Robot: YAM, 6 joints.
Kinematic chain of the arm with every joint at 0, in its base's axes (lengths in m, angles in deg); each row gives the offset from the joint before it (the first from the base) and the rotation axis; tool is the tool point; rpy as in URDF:
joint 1: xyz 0 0 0.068 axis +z
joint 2: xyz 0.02 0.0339 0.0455 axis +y
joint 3: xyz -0.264 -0.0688 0 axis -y
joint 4: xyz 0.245 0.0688 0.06 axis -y
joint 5: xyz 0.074 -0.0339 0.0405 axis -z
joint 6: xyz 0.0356 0 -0.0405 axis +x
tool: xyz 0 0 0 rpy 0 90 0
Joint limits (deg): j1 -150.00..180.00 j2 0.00..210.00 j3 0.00..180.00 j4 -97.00..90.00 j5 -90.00..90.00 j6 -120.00..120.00
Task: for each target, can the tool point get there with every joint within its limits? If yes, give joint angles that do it. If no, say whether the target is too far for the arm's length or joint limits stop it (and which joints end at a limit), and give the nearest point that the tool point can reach.
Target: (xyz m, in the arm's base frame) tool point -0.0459 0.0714 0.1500
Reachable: yes | joints 99.08 63.31 19.50 -76.08 -73.30 83.64
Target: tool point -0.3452 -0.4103 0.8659
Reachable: no: too far | nearest point -0.2408 -0.2862 0.6296 | short by 0.287 m
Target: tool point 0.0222 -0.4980 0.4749
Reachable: yes | joints -88.80 138.06 144.56 58.59 -19.33 -72.12
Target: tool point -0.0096 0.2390 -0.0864
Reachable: yes | joints 90.75 147.28 31.10 54.21 -10.51 -12.53
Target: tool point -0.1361 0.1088 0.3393
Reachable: yes | joints 133.63 61.85 67.92 -72.76 -41.21 4.85
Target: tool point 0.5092 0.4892 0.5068
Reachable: no: too far | nearest point 0.4060 0.3900 0.4247 | short by 0.165 m
